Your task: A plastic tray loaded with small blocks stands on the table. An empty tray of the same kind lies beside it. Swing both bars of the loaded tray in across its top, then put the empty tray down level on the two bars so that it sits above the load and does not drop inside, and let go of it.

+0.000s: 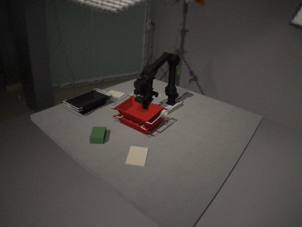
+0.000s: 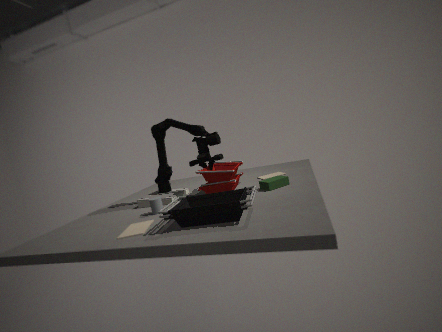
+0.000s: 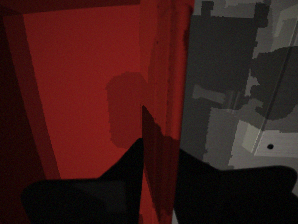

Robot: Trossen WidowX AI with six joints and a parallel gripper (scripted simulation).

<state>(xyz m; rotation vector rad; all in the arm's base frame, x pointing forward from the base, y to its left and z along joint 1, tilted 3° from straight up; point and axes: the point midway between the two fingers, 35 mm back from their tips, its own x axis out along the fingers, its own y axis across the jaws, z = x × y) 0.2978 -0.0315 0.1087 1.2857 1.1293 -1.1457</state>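
My gripper tip is now 7 cm short of the red tray and 2 cm below it. From my gripper tip the other things lie so: green block: 34 cm ahead, 10 cm to the right, 8 cm below; grey cylinder: 27 cm to the right, 21 cm behind, 6 cm below.
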